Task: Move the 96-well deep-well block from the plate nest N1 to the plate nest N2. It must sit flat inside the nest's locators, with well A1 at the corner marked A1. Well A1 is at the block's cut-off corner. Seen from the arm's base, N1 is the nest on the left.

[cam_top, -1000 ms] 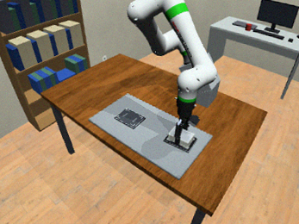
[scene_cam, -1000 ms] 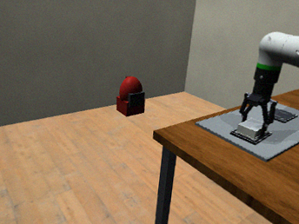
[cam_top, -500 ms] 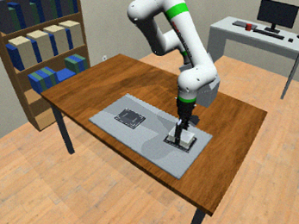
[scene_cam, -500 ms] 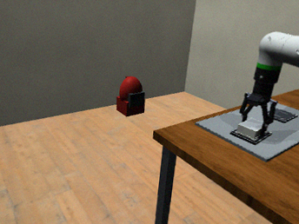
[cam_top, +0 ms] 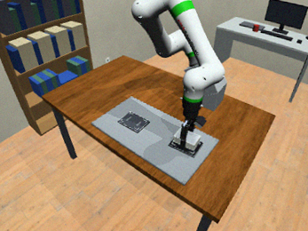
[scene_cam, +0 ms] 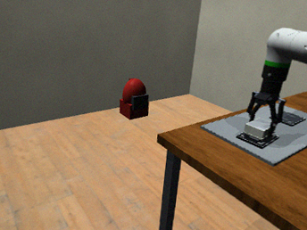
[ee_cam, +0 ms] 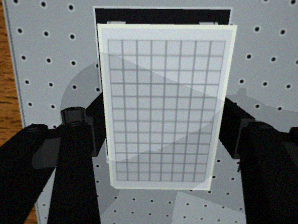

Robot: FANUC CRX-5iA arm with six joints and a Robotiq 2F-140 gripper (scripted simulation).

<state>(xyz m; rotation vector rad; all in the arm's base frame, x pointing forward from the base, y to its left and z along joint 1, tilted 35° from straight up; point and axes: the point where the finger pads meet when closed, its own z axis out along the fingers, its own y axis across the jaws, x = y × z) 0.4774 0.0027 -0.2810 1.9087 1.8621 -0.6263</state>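
The plate nest N2 lies 360 mm to the right of my hand, 50 mm below it and 10 mm ahead of it. The rest, counted from my hand: white 96-well deep-well block 10 mm below; A1 corner mark 430 mm to the right, 50 mm behind, 40 mm below.
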